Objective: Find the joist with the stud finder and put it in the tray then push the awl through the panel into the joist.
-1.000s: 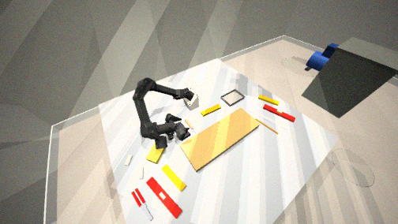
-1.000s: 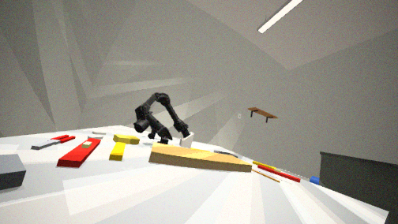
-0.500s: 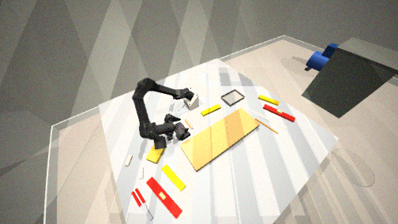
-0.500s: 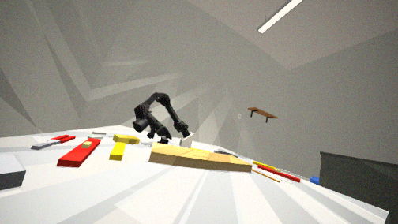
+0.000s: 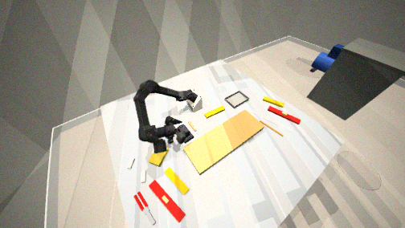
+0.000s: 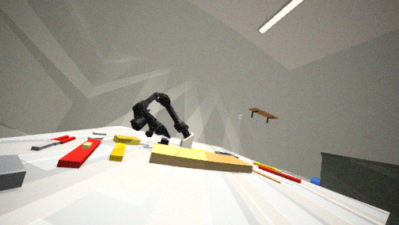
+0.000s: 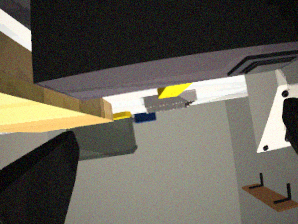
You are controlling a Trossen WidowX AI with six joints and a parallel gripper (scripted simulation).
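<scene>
My gripper tip is now 2 cm past the stud finder, 2 cm to the left of it and 3 cm above it. Round my gripper tip: awl (1 cm ahead, 5 cm to the left, 7 cm below); orange pencil (36 cm ahead, 45 cm to the left, 7 cm below); grey-framed tray (2 cm ahead, 49 cm to the left, 6 cm below).
</scene>
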